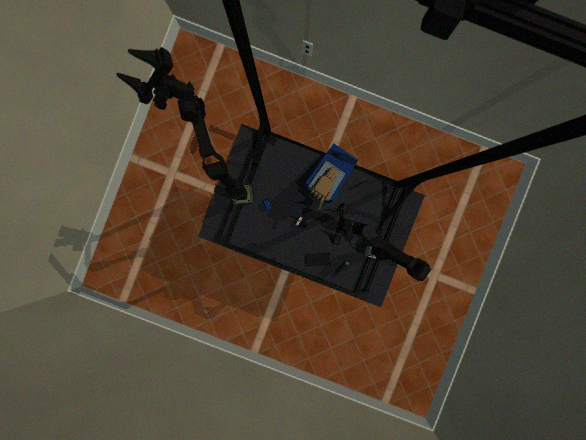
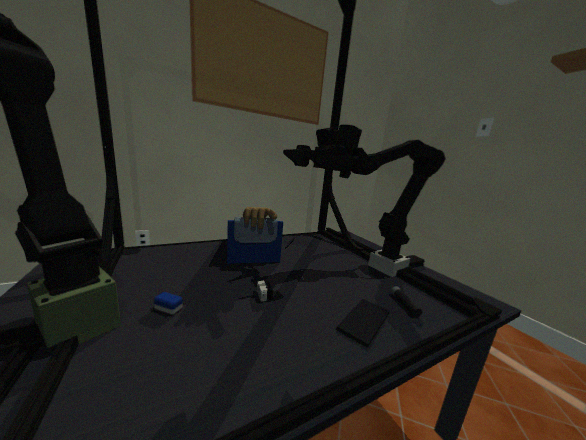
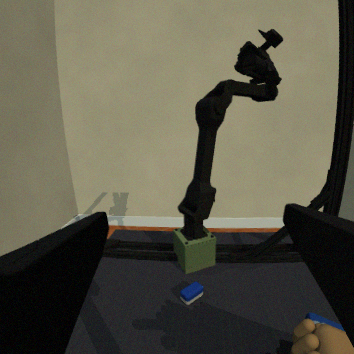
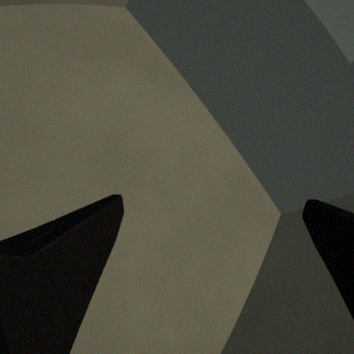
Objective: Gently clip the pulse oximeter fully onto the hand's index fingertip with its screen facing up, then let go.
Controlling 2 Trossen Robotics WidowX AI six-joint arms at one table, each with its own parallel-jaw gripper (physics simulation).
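Places are measured from the left arm's base along level axes (x ahead, y down, z left), in centimetres.
Where they show: left gripper, fingertip midpoint: (image 1: 321,219) (image 2: 292,152) (image 3: 196,216); right gripper, fingertip midpoint: (image 1: 122,62) (image 3: 249,38) (image 4: 214,205); left arm's base, origin of the base link: (image 1: 377,250) (image 2: 390,255); right arm's base, origin of the base link: (image 1: 241,194) (image 2: 72,282) (image 3: 193,232).
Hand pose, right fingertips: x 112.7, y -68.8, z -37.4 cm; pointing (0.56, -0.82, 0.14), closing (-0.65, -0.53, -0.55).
Things, the pixels of their centre, and the offset from my right fingertips.
- small blue-and-white block, body centre: (image 2: 168,303) (image 3: 191,292) (image 1: 267,204) dx -41.8, dy +72.5, dz +27.0 cm
- small white-and-black item, body centre: (image 2: 264,290) (image 1: 300,221) dx -63.8, dy +72.5, dz +32.3 cm
- dark flat block, body centre: (image 2: 364,319) (image 1: 317,259) dx -80.3, dy +73.7, dz +52.3 cm
- dark cylinder, body centre: (image 2: 405,300) dx -96.1, dy +72.8, dz +53.5 cm
The pulse oximeter, a small blue-and-white block (image 1: 267,204) (image 2: 168,303) (image 3: 192,292), lies on the table near the right arm's green base, blue side up. The tan hand (image 1: 326,184) (image 2: 258,217) (image 3: 325,340) rests on a grey pad on a blue stand (image 2: 254,254); I cannot tell which finger is the index. My left gripper (image 1: 317,217) (image 2: 290,154) is open and empty, high above the table, with the oximeter far below and beyond its fingers. My right gripper (image 1: 123,63) (image 4: 214,205) is open and empty, raised beyond the table's left edge and facing bare walls.
A small white-and-black item (image 1: 299,220) (image 2: 262,291) stands mid-table. A dark flat block (image 1: 317,259) (image 2: 364,321) and a dark cylinder (image 2: 406,302) lie near the front right. The green base (image 1: 243,194) (image 2: 75,312) (image 3: 195,255) stands left. Black frame posts (image 2: 101,100) rise at the table's back.
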